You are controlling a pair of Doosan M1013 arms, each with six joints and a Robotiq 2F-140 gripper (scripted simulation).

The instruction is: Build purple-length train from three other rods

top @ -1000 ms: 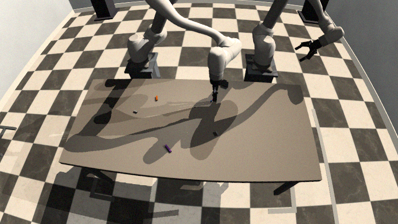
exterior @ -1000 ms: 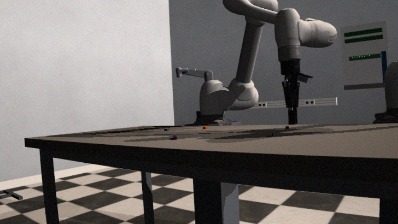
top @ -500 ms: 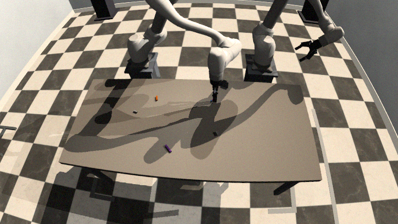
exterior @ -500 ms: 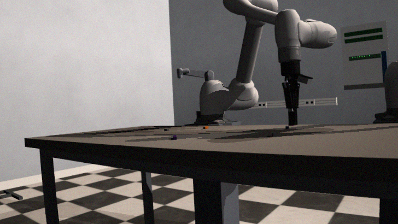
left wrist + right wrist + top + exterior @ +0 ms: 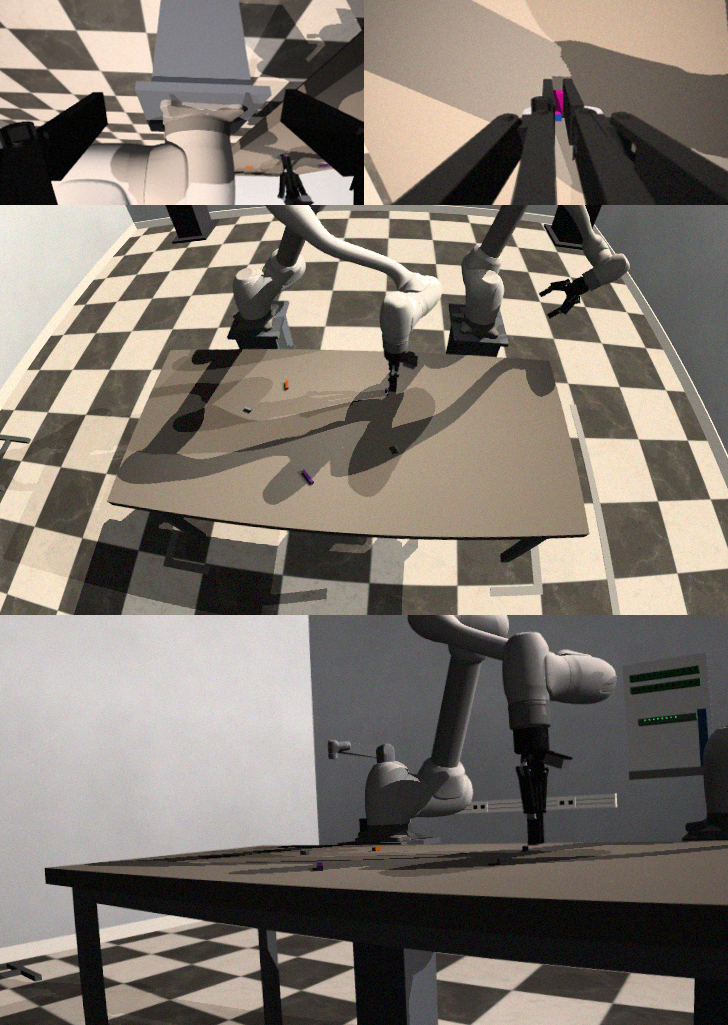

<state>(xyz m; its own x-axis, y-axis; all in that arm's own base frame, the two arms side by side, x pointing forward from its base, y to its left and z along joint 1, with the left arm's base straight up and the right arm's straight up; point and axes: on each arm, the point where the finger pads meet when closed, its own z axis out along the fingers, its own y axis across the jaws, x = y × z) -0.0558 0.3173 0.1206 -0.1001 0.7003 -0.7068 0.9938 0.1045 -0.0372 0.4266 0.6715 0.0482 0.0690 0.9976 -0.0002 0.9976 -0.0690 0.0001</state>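
Observation:
Right now my right hand is 4 cm above the blue rod and 3 cm to the left of it. Round my right hand: purple rod: 38 cm ahead, 29 cm to the right, 4 cm below; then orange rod: 43 cm to the right, 4 cm below, 1 cm behind; then magenta rod: 3 cm below, 1 cm to the right.

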